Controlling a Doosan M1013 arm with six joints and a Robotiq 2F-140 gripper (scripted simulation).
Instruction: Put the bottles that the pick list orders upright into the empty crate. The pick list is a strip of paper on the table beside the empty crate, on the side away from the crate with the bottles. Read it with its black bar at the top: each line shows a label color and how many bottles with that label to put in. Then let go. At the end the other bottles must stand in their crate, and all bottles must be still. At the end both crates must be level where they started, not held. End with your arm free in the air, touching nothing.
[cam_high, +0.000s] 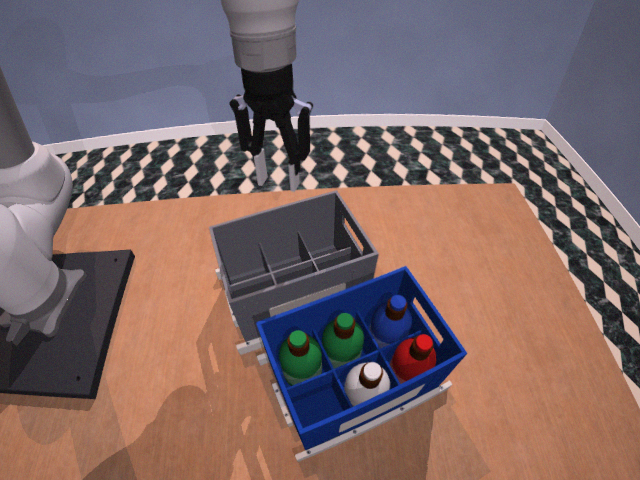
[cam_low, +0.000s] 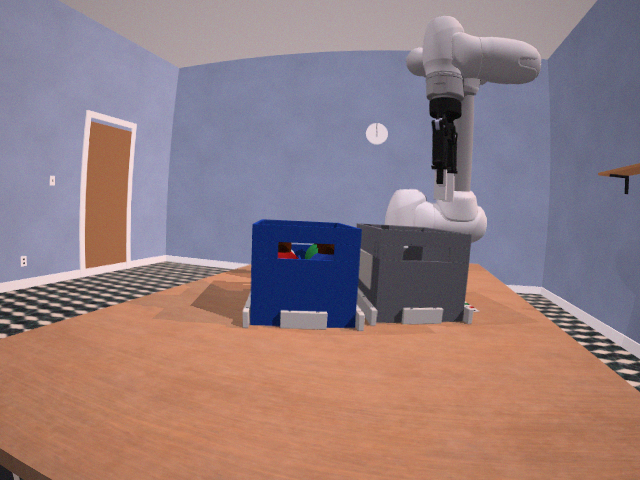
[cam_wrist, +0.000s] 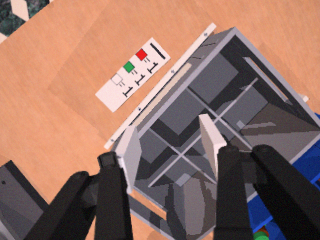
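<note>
Right now my hand is 26 cm short of the red bottle, 26 cm to the left of it and 18 cm above it. Also, from my hand: green bottle (14 cm ahead, 23 cm to the right, 18 cm below); grey crate (3 cm ahead, 8 cm to the right, 19 cm below); pick list (5 cm behind, 5 cm to the left, 27 cm below).
</note>
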